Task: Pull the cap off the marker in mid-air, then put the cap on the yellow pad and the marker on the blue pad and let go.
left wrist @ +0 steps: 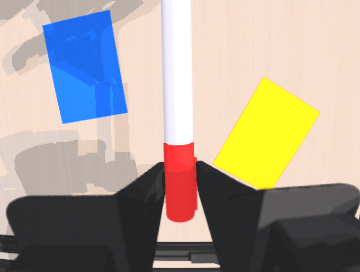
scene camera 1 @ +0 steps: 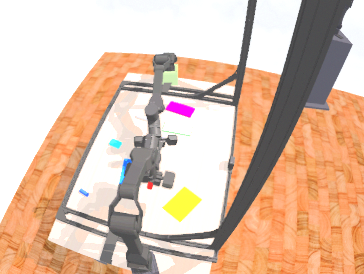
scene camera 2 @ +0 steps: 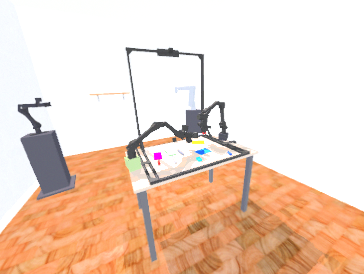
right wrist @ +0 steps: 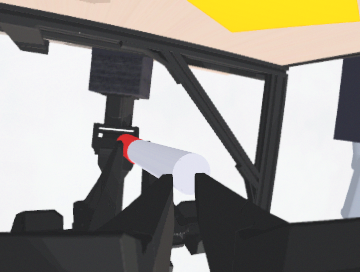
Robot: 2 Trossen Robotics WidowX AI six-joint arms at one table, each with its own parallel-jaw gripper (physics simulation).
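Places are measured from the left arm's base along level axes (x ahead, y left, z up), in metres.
Pixels of known places: left gripper, fingertip midpoint: (left wrist: 180, 167) (scene camera 1: 151, 182) (scene camera 2: 203, 133) (right wrist: 135, 141); right gripper, fingertip midpoint: (right wrist: 183, 183); left arm's base at its link origin: (scene camera 1: 142, 264) (scene camera 2: 223, 132) (right wrist: 120, 95); right arm's base at its link origin: (scene camera 1: 169, 68) (scene camera 2: 132, 157).
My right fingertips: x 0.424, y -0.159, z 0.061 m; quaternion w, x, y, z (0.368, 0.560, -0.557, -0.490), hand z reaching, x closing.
Note:
For each thing: its top centre in the pictures, then the offset to it from my right fingertips.
- red cap at its top centre: (left wrist: 180, 186) (right wrist: 132, 159) (scene camera 1: 150, 182) 0.106 m back, 0.048 m left, 0.011 m up
- marker's white barrel at its top centre: (left wrist: 177, 105) (right wrist: 146, 170) 0.064 m back, 0.028 m left, 0.010 m up
- blue pad at its top centre: (left wrist: 84, 68) (scene camera 1: 131, 172) (scene camera 2: 203, 151) 0.055 m ahead, 0.125 m left, 0.148 m down
- yellow pad at its top centre: (right wrist: 274, 9) (left wrist: 266, 138) (scene camera 1: 182, 203) 0.163 m back, 0.067 m right, 0.148 m down
- magenta pad at its top centre: (scene camera 1: 180, 108) (scene camera 2: 157, 155) 0.399 m ahead, 0.206 m right, 0.141 m down
- small cyan piece at its top centre: (scene camera 1: 115, 142) (scene camera 2: 199, 158) 0.245 m ahead, 0.187 m left, 0.134 m down
- small blue piece at its top centre: (scene camera 1: 83, 191) (scene camera 2: 229, 152) 0.015 m back, 0.383 m left, 0.128 m down
My left gripper (left wrist: 180, 167) is shut on the red cap (left wrist: 180, 187) (right wrist: 125, 144) (scene camera 1: 150, 185) of the marker, in mid-air. The cap is on the marker's white barrel (left wrist: 178, 75) (right wrist: 155, 156), which runs away from the left fingers. My right gripper (right wrist: 183, 183) is shut with nothing between its fingers; the barrel's free end shows just beyond its fingertips, partly hidden by a finger. The blue pad (left wrist: 85, 95) (scene camera 2: 201, 151) lies at the upper left of the left wrist view, the yellow pad (left wrist: 267, 132) (scene camera 1: 182, 204) (right wrist: 280, 12) at its right. Both pads lie on the table.
A magenta pad (scene camera 1: 180, 109) (scene camera 2: 157, 156), a small cyan piece (scene camera 1: 115, 143) (scene camera 2: 199, 159) and a small blue piece (scene camera 1: 83, 192) (scene camera 2: 229, 153) lie on the table. A green box (scene camera 1: 171, 75) (scene camera 2: 133, 163) stands by the right arm's base. Dark rails edge the table.

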